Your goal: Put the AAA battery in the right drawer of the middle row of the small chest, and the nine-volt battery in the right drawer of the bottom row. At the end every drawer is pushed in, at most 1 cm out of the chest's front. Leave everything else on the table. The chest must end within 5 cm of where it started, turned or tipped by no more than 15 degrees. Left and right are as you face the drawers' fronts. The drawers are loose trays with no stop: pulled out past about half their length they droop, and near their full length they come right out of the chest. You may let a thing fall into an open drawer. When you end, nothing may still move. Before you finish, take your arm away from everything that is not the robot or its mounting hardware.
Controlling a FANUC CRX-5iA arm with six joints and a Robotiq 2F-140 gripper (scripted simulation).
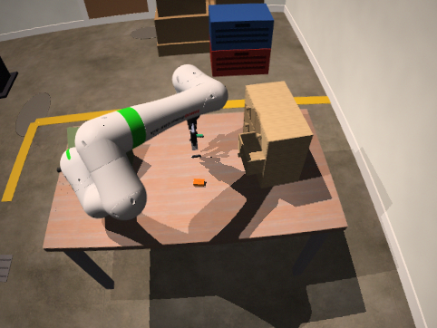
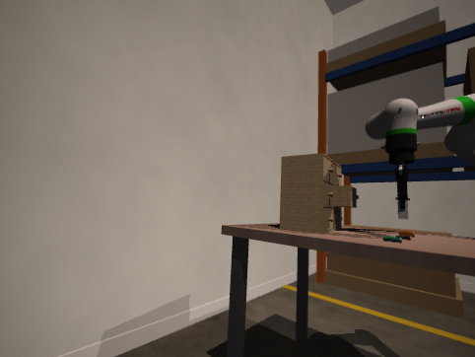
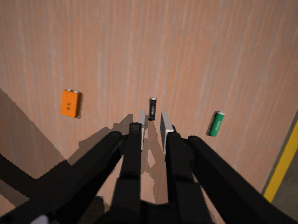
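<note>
My hand is 100 mm above the dark item. The rest, counted from my hand: orange nine-volt battery: 150 mm to the right, 90 mm below, 10 mm behind; green AAA battery: 130 mm to the left, 100 mm below, 20 mm ahead.
</note>
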